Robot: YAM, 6 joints.
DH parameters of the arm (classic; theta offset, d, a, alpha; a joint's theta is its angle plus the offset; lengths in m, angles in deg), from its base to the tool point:
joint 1: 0 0.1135 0.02 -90
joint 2: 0 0 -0.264 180
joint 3: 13.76 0 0.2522 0
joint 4: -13.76 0 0.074 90
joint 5: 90 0 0 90
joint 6: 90 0.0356 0 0
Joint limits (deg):
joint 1: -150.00..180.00
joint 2: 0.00..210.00
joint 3: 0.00..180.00
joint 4: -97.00..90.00
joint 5: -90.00..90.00
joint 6: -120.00..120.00
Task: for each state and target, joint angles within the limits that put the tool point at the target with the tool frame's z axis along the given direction. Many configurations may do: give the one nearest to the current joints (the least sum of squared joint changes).
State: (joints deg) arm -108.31 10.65 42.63 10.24 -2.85 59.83
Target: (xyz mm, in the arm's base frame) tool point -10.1 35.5 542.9 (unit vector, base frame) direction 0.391 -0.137 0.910
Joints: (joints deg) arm -59.25 27.02 68.50 29.28 -15.43 59.83
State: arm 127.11 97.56 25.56 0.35 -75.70 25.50
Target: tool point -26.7 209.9 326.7 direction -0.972 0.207 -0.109
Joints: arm 87.76 60.45 52.96 -25.34 -78.40 25.50
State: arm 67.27 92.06 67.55 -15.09 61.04 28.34
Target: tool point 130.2 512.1 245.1 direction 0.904 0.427 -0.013
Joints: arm 78.84 130.02 100.50 28.26 53.55 28.34
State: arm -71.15 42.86 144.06 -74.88 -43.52 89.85
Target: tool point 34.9 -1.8 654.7 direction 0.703 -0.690 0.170
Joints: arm -113.42 74.21 159.49 -59.62 -66.88 89.85
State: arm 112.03 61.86 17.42 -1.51 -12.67 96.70
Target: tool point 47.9 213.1 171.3 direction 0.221 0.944 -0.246
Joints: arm 77.43 66.63 14.20 38.19 0.58 96.70
